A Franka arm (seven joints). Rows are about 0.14 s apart.
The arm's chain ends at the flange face. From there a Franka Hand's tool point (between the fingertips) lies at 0.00 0.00 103.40 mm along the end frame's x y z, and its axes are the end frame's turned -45 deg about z.
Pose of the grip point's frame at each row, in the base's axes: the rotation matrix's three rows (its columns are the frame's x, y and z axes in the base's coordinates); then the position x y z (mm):
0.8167 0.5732 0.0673; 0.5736 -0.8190 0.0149; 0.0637 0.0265 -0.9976; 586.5 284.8 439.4
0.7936 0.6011 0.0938; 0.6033 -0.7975 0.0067; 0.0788 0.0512 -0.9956; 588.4 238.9 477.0
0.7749 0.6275 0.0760; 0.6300 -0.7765 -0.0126; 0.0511 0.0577 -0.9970; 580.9 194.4 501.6
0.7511 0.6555 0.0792; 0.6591 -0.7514 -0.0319; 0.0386 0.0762 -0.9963; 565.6 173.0 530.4
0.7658 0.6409 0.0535; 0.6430 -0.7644 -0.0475; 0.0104 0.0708 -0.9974; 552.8 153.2 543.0
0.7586 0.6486 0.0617; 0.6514 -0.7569 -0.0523; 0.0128 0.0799 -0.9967; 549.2 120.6 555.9
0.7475 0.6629 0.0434; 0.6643 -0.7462 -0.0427; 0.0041 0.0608 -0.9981; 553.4 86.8 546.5
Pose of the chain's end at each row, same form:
0.9828 -0.1722 0.0673; -0.1735 -0.9847 0.0149; 0.0638 -0.0263 -0.9976; 579.5 283.3 542.6
0.9862 -0.1361 0.0938; -0.1373 -0.9905 0.0067; 0.0919 -0.0195 -0.9956; 578.7 238.2 579.9
0.9916 -0.1042 0.0760; -0.1036 -0.9945 -0.0126; 0.0769 0.0047 -0.9970; 573.0 195.7 604.7
0.9946 -0.0676 0.0792; -0.0653 -0.9974 -0.0319; 0.0812 0.0266 -0.9963; 557.4 176.3 633.4
0.9947 -0.0883 0.0535; -0.0858 -0.9952 -0.0475; 0.0574 0.0427 -0.9974; 547.3 158.1 646.1
0.9950 -0.0778 0.0617; -0.0746 -0.9958 -0.0523; 0.0655 0.0474 -0.9967; 542.8 126.0 659.0
0.9973 -0.0598 0.0434; -0.0579 -0.9974 -0.0427; 0.0459 0.0401 -0.9981; 548.9 91.2 649.7

